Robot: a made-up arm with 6 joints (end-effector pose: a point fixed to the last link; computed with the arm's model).
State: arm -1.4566 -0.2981 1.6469 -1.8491 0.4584 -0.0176
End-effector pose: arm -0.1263 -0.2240 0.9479 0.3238 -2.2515 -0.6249
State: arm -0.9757 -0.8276 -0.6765 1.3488 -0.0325 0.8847
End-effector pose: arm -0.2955 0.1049 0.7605 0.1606 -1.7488 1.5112
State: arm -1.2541 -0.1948 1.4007 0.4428 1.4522 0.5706
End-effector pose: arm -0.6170 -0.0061 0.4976 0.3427 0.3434 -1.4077
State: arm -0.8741 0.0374 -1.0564 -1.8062 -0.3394 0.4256
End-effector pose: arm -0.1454 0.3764 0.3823 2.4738 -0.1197 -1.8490
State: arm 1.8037 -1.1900 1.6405 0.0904 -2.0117 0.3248
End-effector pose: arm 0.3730 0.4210 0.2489 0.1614 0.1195 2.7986
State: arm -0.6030 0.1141 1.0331 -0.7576 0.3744 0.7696
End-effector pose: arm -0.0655 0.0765 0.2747 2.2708 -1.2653 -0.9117
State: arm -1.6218 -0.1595 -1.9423 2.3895 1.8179 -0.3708
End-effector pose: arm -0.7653 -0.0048 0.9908 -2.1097 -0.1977 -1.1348
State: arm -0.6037 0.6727 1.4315 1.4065 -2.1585 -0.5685
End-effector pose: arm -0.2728 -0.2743 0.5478 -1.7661 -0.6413 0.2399
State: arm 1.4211 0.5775 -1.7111 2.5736 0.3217 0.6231
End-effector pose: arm 0.5383 0.3278 0.7039 -2.1928 0.6544 -0.1727
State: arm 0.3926 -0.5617 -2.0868 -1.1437 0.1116 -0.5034
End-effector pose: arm -0.2858 0.4679 0.0024 0.6568 0.9887 -0.5749
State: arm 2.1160 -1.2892 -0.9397 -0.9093 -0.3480 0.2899
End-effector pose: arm 0.5500 0.5247 0.8829 2.1030 -0.7827 1.1564
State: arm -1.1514 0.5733 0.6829 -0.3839 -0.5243 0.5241
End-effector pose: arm -0.1101 0.1145 0.6226 -2.3785 0.8979 1.1532
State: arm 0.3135 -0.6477 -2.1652 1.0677 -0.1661 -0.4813
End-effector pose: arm 0.0417 0.0724 0.5324 -0.9143 2.7900 0.2225
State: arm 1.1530 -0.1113 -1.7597 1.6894 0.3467 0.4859
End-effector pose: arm 0.4420 0.0228 0.4382 -1.2601 1.9019 0.1501
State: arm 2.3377 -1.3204 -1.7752 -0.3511 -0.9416 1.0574
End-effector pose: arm 0.3927 0.4577 0.8405 -2.6544 -1.2976 -1.0094
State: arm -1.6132 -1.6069 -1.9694 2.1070 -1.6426 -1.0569
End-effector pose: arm -0.5917 0.4053 0.7108 0.9670 0.1788 -0.0982
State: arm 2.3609 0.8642 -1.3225 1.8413 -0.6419 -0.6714
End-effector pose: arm 0.3985 -0.0733 0.8670 -1.5340 -0.1461 0.3167
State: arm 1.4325 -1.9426 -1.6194 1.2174 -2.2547 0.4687
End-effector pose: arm 0.7316 0.1687 0.4507 -1.3162 -0.1139 1.2775
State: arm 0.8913 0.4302 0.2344 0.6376 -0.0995 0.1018
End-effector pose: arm -0.0296 0.3766 0.2878 2.0187 1.1913 1.0931
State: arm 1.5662 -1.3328 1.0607 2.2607 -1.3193 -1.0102
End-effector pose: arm 0.2790 0.6306 0.3934 1.1613 0.1836 -0.5636
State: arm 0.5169 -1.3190 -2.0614 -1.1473 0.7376 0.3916
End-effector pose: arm -0.1303 0.1546 -0.1156 0.5412 0.6303 -1.0645
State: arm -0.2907 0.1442 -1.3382 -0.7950 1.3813 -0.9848
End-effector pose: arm -0.5657 0.3041 -0.0390 0.0767 0.4553 -0.1046
